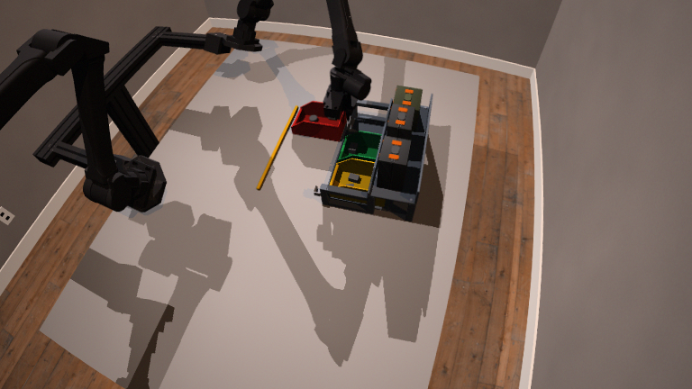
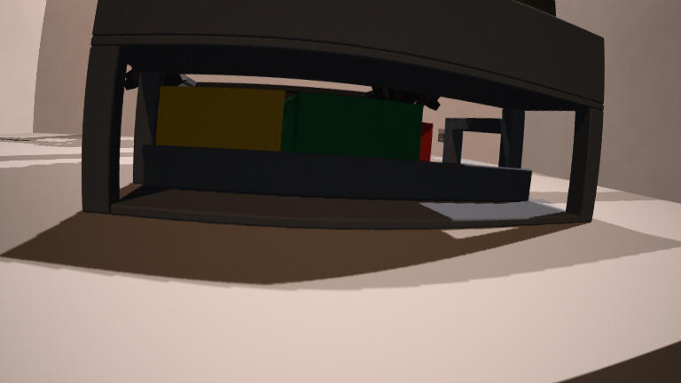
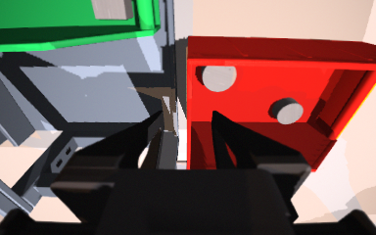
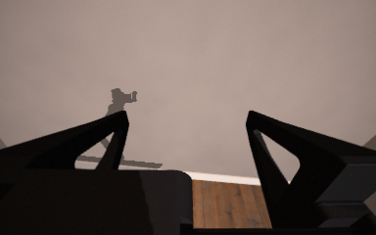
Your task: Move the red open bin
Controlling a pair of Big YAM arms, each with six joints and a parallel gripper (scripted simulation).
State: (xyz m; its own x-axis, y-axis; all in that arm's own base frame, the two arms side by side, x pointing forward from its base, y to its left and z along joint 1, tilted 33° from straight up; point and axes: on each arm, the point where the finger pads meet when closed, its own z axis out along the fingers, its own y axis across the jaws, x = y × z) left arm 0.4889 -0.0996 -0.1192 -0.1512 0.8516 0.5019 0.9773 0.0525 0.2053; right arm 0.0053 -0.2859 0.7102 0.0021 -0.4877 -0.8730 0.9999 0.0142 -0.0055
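Now: the red open bin 8 cm behind my left hand and 3 cm below it. The rest, counted from my left hand: grey shelf (14 cm ahead, 10 cm to the right); green bin (11 cm ahead, 10 cm to the right, 2 cm below).
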